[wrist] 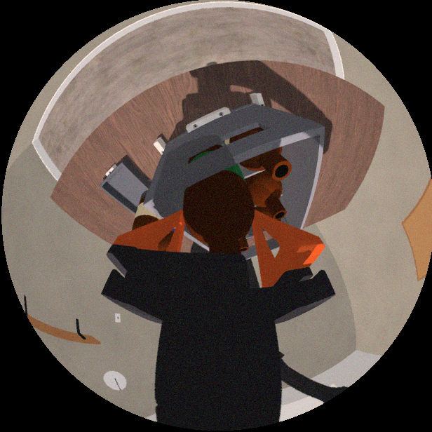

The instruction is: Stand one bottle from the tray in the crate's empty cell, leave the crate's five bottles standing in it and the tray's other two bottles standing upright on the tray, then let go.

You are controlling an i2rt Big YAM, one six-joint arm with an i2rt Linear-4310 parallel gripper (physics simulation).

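My gripper [218,214] has its orange fingers shut on a brown bottle [218,200], whose rounded body fills the space between them. The held bottle overlaps the grey crate [175,177] in this view and hides part of its inside; how deep it sits is hard to tell. Brown bottles stand in the crate to the right of the held one, with dark open mouths; one bottle [272,162] is near the far wall and another [272,205] is nearer. A green patch [235,171] shows beside the held bottle. A brown bottle with a cream label [143,212] shows partly behind the left finger. I cannot identify the tray.
A grey open box [125,184] lies on the wooden table [360,125] left of the crate. A pale bar [207,119] with two dark dots lies beyond the crate, with small pale blocks [160,145] [256,99] nearby. The crate's walls rise close around the held bottle.
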